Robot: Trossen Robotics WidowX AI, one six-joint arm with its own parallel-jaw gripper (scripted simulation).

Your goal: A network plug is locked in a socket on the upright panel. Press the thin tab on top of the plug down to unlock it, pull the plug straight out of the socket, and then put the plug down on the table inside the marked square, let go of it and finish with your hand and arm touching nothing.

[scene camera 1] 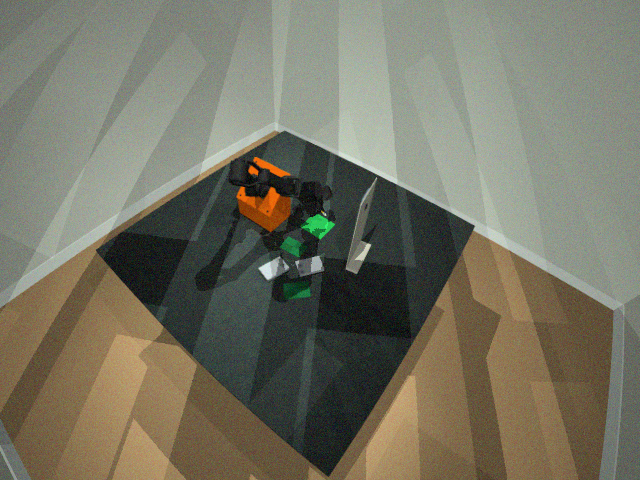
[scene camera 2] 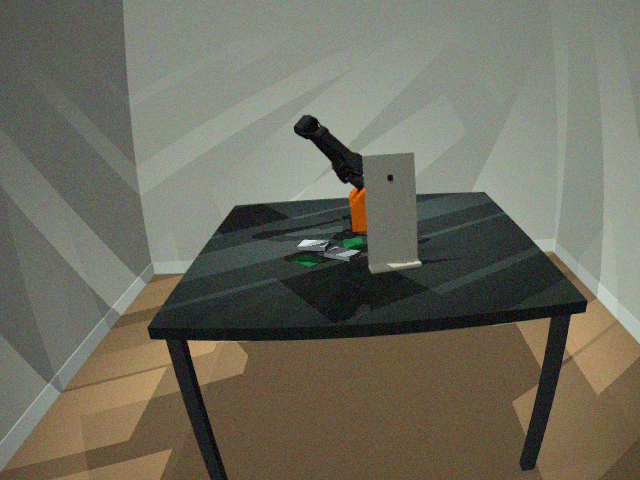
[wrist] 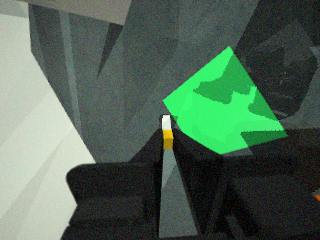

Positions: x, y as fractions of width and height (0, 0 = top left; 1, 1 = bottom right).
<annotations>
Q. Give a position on a green marked square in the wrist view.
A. At 0.69, 0.45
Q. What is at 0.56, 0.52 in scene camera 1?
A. An upright panel.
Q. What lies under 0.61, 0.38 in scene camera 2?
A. An upright panel.
</annotations>
